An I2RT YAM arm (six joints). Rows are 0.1 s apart.
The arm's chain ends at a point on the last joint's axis. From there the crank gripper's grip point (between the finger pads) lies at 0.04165 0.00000 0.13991 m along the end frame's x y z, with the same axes.
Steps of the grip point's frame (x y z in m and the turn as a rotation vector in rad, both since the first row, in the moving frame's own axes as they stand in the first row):
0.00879 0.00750 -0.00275 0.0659 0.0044 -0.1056
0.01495 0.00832 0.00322 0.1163 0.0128 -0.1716
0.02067 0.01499 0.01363 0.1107 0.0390 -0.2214
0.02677 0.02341 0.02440 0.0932 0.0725 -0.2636
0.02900 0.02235 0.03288 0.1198 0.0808 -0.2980
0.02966 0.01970 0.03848 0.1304 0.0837 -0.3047
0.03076 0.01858 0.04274 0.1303 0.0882 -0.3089
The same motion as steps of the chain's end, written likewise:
0.00889 0.02111 -0.00212 0.0659 0.0044 -0.1056
0.01518 0.03169 0.00512 0.1163 0.0128 -0.1716
0.01802 0.03995 0.01670 0.1107 0.0390 -0.2214
0.02002 0.04828 0.02885 0.0932 0.0725 -0.2636
0.02234 0.05246 0.03837 0.1198 0.0808 -0.2980
0.02299 0.05158 0.04438 0.1304 0.0837 -0.3047
0.02358 0.05071 0.04888 0.1303 0.0882 -0.3089

